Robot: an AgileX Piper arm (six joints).
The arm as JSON. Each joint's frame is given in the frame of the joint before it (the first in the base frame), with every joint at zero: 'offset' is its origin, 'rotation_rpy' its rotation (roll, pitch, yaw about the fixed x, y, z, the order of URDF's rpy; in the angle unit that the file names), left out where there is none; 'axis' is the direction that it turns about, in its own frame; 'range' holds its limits. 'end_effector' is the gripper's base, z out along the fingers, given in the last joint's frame.
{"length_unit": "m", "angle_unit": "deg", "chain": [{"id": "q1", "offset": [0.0, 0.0, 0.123], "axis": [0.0, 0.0, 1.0], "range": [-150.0, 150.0]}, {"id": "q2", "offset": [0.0, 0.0, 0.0], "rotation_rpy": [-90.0, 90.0, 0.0], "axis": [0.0, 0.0, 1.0], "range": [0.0, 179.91]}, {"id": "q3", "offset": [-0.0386, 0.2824, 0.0], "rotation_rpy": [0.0, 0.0, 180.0], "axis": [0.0, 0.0, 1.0], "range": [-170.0, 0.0]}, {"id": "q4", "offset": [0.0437, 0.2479, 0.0], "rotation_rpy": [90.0, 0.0, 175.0], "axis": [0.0, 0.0, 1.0], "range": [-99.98, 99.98]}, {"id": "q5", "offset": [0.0, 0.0, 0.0], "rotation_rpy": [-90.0, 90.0, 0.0], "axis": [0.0, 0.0, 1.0], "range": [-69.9, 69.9]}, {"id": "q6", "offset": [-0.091, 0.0, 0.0], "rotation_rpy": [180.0, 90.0, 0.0], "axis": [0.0, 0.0, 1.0], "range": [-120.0, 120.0]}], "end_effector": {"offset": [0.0, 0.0, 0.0], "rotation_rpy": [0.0, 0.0, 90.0]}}
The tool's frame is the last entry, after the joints.
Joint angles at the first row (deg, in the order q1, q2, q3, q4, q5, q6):
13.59 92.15 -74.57 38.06 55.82 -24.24
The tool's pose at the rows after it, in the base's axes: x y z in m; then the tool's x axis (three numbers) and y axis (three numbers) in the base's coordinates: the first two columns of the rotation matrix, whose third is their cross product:
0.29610 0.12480 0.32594 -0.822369 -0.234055 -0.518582 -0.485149 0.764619 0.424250
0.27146 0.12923 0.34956 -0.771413 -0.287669 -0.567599 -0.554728 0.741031 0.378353
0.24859 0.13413 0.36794 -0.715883 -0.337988 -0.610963 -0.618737 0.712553 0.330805
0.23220 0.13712 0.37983 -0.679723 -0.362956 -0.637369 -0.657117 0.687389 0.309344
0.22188 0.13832 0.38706 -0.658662 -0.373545 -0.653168 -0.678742 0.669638 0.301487
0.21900 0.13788 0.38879 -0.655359 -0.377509 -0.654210 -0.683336 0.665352 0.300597
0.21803 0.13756 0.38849 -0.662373 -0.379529 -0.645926 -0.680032 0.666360 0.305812
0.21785 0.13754 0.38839 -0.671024 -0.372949 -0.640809 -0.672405 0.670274 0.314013
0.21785 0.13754 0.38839 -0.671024 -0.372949 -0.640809 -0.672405 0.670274 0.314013
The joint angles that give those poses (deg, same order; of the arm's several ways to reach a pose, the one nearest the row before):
14.61 87.59 -74.57 36.91 57.42 -23.28
16.93 82.72 -74.57 34.82 59.03 -23.01
19.63 78.65 -74.57 32.89 60.01 -22.97
21.52 75.94 -74.57 32.25 60.78 -22.85
22.56 74.27 -74.57 32.25 61.33 -22.83
22.68 73.81 -74.57 32.25 61.78 -22.83
22.68 73.75 -74.57 32.12 62.36 -22.40
22.68 73.75 -74.57 32.12 62.49 -21.73
22.68 73.75 -74.57 32.12 62.49 -21.73

